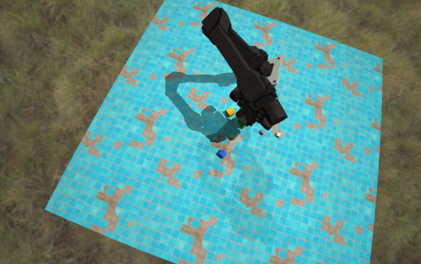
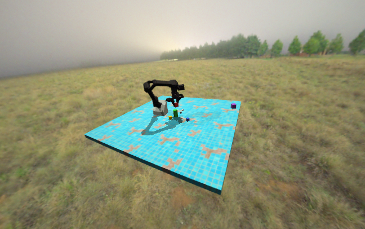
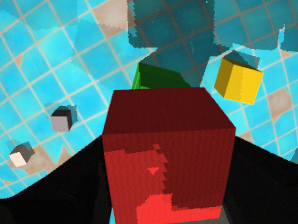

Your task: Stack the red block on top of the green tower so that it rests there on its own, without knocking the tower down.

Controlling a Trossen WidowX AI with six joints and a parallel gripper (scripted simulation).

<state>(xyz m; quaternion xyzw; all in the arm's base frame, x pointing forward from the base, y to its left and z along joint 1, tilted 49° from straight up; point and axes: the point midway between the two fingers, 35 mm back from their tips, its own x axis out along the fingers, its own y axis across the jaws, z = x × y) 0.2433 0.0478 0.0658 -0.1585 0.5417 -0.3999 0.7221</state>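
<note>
Now: the yellow block 110 mm below my gripper tip, 70 mm to the right of it and 40 mm behind it. Round my gripper tip: purple block (530 mm ahead, 430 mm to the left, 110 mm below); then red block (10 mm above); then blue block (150 mm ahead, 120 mm below, 40 mm to the right).
</note>
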